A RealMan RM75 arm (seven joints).
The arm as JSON. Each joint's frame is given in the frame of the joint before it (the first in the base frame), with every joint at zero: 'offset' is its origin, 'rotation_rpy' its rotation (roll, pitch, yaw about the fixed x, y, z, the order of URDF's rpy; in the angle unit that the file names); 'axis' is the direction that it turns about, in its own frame. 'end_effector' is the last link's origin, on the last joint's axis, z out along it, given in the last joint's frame.
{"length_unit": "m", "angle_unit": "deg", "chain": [
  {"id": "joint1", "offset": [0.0, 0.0, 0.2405], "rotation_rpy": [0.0, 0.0, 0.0], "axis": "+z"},
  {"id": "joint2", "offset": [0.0, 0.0, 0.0], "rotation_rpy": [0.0, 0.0, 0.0], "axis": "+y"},
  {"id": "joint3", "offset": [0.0, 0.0, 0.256], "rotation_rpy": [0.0, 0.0, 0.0], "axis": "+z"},
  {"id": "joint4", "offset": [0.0, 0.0, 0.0], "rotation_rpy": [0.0, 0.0, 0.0], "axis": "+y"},
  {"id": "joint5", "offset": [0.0, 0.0, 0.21], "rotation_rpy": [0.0, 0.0, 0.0], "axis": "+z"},
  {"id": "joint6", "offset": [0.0, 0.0, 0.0], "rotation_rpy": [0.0, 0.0, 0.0], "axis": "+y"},
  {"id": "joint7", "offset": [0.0, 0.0, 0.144], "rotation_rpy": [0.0, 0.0, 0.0], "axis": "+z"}
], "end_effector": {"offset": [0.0, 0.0, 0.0], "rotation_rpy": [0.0, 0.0, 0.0]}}
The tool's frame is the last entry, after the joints.
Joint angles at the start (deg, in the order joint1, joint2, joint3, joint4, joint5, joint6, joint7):
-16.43 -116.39 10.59 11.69 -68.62 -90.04 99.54
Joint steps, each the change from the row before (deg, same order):
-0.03 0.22 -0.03 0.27 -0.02 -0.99 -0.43
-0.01 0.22 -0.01 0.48 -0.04 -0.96 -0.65
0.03 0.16 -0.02 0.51 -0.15 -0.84 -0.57
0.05 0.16 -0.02 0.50 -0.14 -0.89 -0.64
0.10 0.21 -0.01 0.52 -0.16 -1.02 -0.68
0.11 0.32 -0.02 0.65 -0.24 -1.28 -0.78
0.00 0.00 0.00 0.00 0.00 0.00 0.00
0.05 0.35 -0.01 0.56 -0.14 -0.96 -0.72
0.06 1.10 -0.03 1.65 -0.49 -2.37 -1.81
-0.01 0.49 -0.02 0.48 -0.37 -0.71 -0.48
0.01 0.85 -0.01 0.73 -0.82 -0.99 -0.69
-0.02 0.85 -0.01 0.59 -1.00 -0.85 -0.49
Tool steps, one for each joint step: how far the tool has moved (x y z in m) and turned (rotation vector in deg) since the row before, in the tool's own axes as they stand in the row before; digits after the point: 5 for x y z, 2 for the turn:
0.00286 0.00135 -0.00114 -0.78 0.16 0.02
0.00343 0.00101 -0.00153 -0.66 0.13 -0.01
0.00322 0.00082 -0.00158 -0.52 0.22 0.03
0.00308 0.00100 -0.00169 -0.56 0.21 -0.06
0.00332 0.00116 -0.00224 -0.62 0.21 -0.05
0.00463 0.00142 -0.00295 -0.76 0.27 0.07
0.00000 0.00000 0.00000 0.00 0.00 0.00
0.00434 0.00084 -0.00254 -0.53 0.10 0.09
0.01339 0.00170 -0.00716 -1.17 0.20 0.70
0.00558 0.00029 -0.00259 -0.30 0.22 0.45
0.00961 0.00014 -0.00447 -0.30 0.52 0.85
0.00970 0.00006 -0.00401 -0.26 0.69 0.99

